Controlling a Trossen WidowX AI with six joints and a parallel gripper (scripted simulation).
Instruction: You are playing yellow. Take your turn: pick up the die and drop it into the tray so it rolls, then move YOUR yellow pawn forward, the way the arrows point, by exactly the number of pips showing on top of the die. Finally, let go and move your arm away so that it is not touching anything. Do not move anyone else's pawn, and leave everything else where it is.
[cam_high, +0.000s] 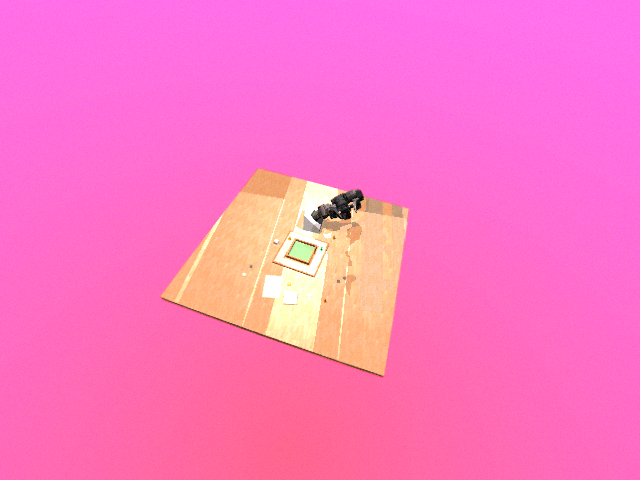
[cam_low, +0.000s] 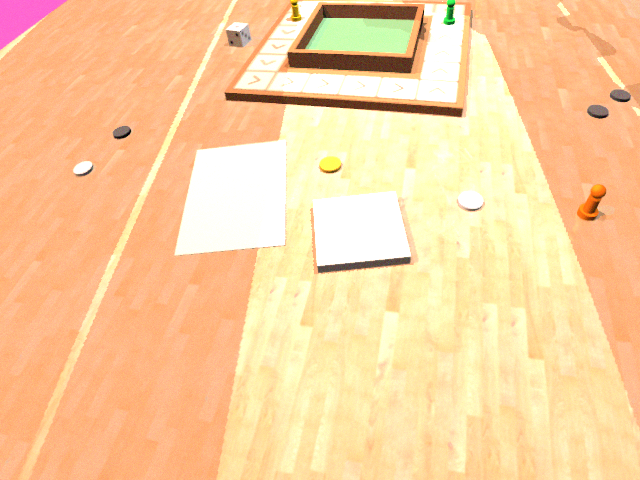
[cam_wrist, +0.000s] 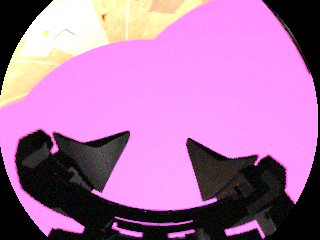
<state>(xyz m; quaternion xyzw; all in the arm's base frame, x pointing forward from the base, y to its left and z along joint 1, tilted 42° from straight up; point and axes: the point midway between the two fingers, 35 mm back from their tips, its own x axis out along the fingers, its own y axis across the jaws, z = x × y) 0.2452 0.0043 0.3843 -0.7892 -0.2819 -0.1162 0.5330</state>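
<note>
My gripper tip is 430 mm to the left of the white die, 410 mm above it and 60 mm short of it. Round my gripper tip: green tray floor (420 mm below, 240 mm to the right, 50 mm ahead); then green pawn (400 mm below, 130 mm to the right, 30 mm behind); then yellow pawn (400 mm below, 360 mm to the right, 10 mm behind).
</note>
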